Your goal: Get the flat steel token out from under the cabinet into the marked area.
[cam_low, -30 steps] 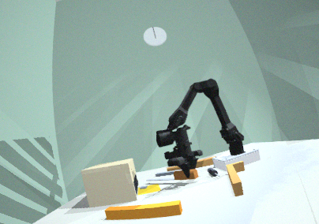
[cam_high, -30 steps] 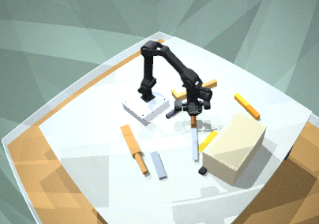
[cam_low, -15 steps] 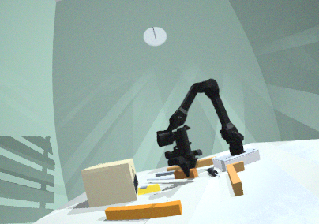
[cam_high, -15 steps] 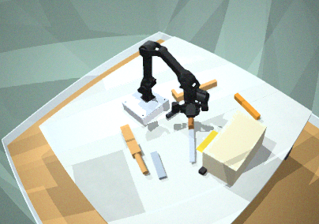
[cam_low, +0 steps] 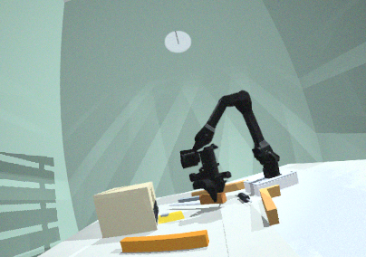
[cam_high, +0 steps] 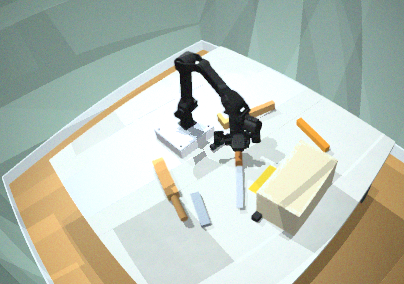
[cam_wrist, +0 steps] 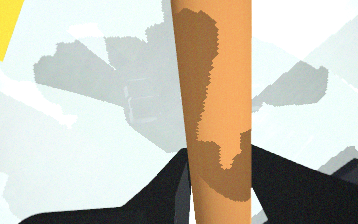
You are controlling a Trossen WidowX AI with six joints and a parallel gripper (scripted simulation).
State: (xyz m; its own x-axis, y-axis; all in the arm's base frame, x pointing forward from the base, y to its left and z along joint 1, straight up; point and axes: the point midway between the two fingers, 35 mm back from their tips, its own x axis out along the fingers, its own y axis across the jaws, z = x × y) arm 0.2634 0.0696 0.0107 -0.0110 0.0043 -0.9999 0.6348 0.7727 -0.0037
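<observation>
Now: the orange paddle 2 cm behind my gripper tip, 33 cm to the right of it and 1 cm below it. The rest, counted from my gripper tip: orange bar 17 cm ahead, 32 cm to the left, 1 cm below; then grey flat bar 11 cm ahead, 29 cm to the right, 2 cm below.
</observation>
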